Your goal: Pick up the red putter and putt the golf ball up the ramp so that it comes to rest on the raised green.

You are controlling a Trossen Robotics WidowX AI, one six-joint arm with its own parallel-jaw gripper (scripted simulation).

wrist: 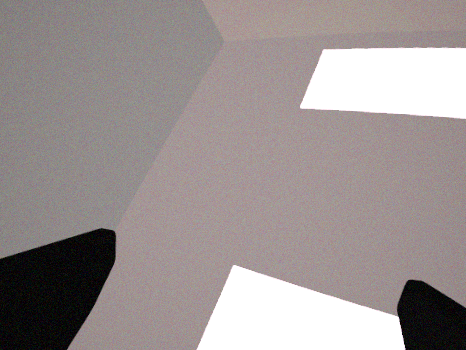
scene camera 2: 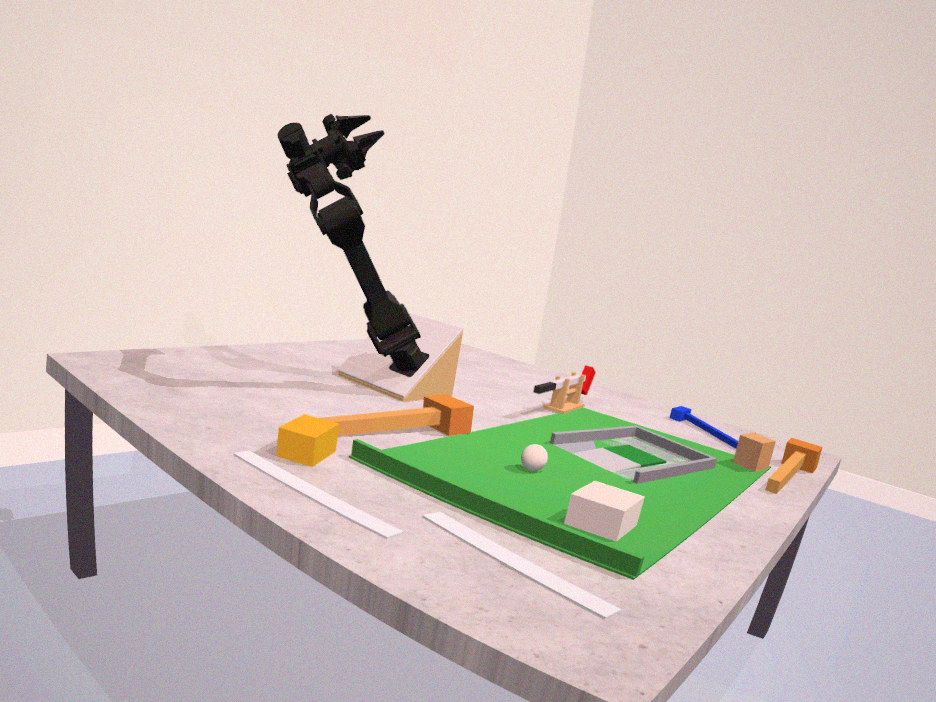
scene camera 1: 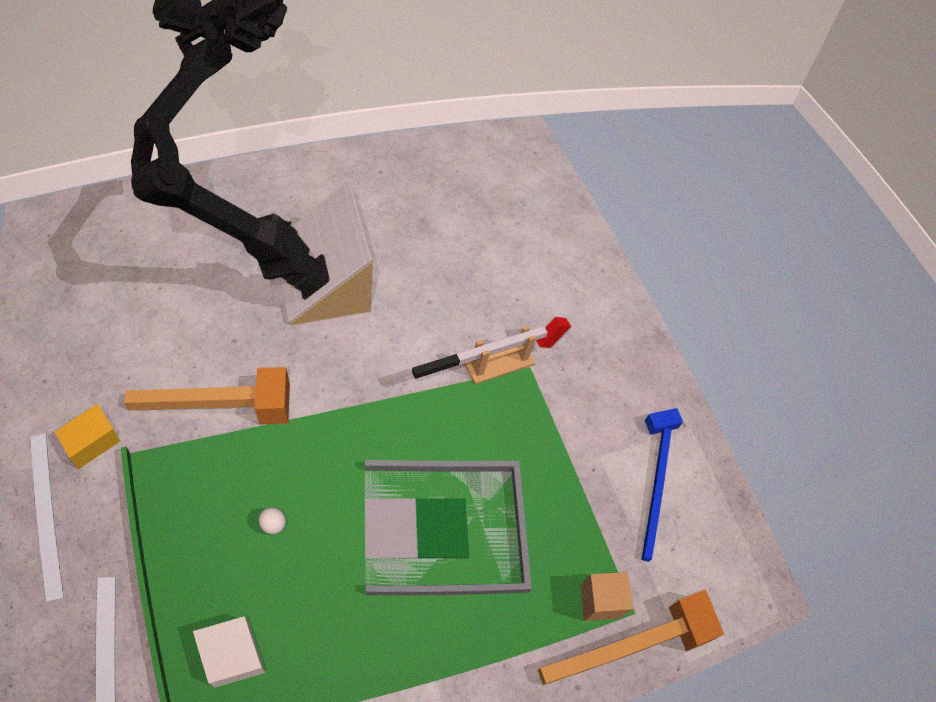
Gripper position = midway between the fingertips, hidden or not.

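My gripper (scene camera 2: 377, 124), which you'd also find in the wrist view (wrist: 258, 271), is open and holds nothing. There's a blue putter (scene camera 1: 664, 421) that's out of frame in the wrist view, and a tan block (scene camera 1: 604, 596), also visible in scene camera 2 (scene camera 2: 753, 451); the tan block is out of frame in the wrist view as well. I can see a yellow block (scene camera 2: 308, 440), which scene camera 1 shows too (scene camera 1: 87, 436), and a cream block (scene camera 2: 606, 511). Then there's an orange mallet (scene camera 1: 270, 397), another orange mallet (scene camera 1: 695, 621) and a green mat (scene camera 1: 303, 592).
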